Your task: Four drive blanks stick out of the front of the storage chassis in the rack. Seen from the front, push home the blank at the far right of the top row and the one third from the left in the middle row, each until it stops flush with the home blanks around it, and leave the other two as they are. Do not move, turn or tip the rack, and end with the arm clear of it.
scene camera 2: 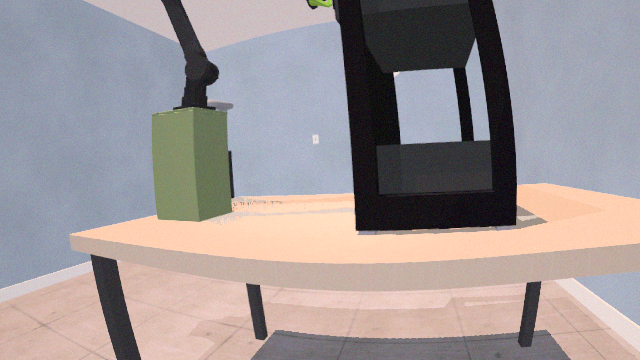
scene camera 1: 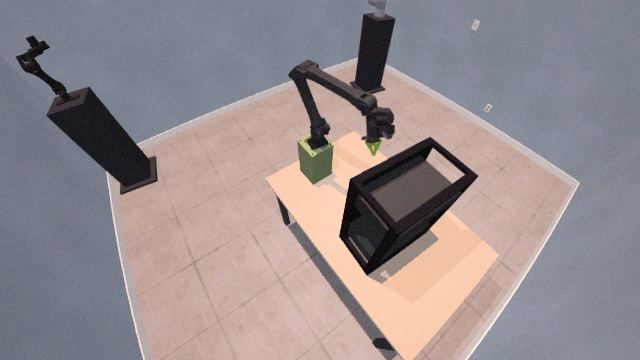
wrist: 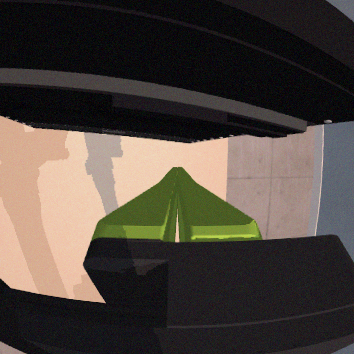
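Seen in the pictures: gripper, fingertip midpoint: (scene camera 2: 330, 5) (scene camera 1: 373, 156) (wrist: 176, 175); arm's base, link origin: (scene camera 2: 194, 112) (scene camera 1: 317, 142).
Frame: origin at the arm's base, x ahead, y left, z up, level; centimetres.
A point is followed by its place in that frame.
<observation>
The black rack (scene camera 1: 382, 247) @[z 12.4, x 80.1, y -10.1 cm] (scene camera 2: 435, 212) @[z -28.0, x 67.2, y -11.1 cm] stands upright on the table. A dark box-like unit (scene camera 2: 420, 37) @[z 10.6, x 66.5, y 7.8 cm] sits high inside it, and its grey top panel shows through the rack's open top in scene camera 1. The blanks cannot be made out in any view; their front is hidden or too dark. My gripper (scene camera 1: 373, 154) @[z 25.2, x 43.8, y 8.0 cm] (wrist: 176, 175) @[z 25.2, x 43.8, y 8.0 cm] is shut with its green fingertips together and nothing between them. It points down beside the rack, on the arm's side, with a gap to the rack in scene camera 1. Part of it shows at the top edge in scene camera 2.
The arm's green pedestal (scene camera 1: 315, 165) @[z -11.0, x 8.7, y -6.1 cm] (scene camera 2: 172, 165) @[z -16.1, x 0.6, y -9.9 cm] stands on the table (scene camera 1: 310, 200) @[z -31.7, x 20.3, y -16.2 cm] (scene camera 2: 280, 250) @[z -31.7, x 44.8, y -24.0 cm], left of the rack in scene camera 2. Two dark pillars (scene camera 1: 105, 140) (scene camera 1: 375, 50) carrying other arms stand on the floor. A lower grey box (scene camera 2: 435, 167) @[z -20.6, x 67.3, y -7.5 cm] sits in the rack's bottom.
</observation>
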